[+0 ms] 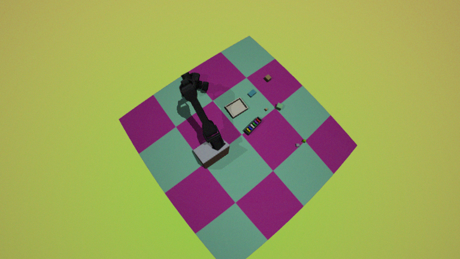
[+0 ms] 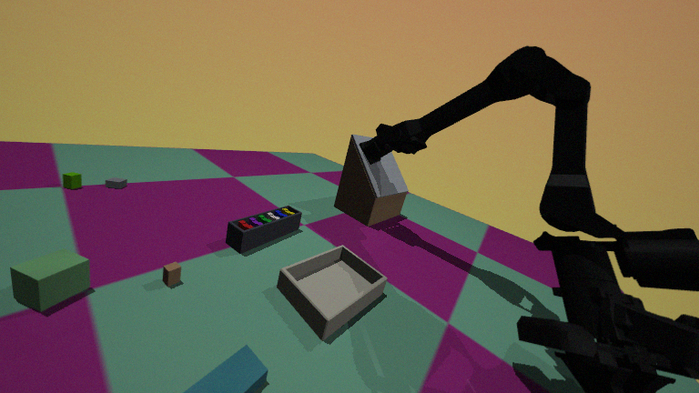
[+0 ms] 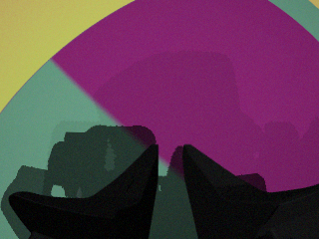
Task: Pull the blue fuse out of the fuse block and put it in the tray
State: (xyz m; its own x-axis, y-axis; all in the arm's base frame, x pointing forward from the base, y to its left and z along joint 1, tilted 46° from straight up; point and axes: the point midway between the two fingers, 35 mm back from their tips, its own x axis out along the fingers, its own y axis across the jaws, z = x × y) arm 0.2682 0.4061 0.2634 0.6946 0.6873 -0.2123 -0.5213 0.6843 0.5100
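The blue fuse lies 52 cm to the right of my gripper tip and 2 cm above it. From my gripper tip the other things lie so: grey tray 5 cm ahead, 35 cm to the right; then grey piece 15 cm ahead, 85 cm to the right; then small tan cube 19 cm ahead, 51 cm to the right, 1 cm above.
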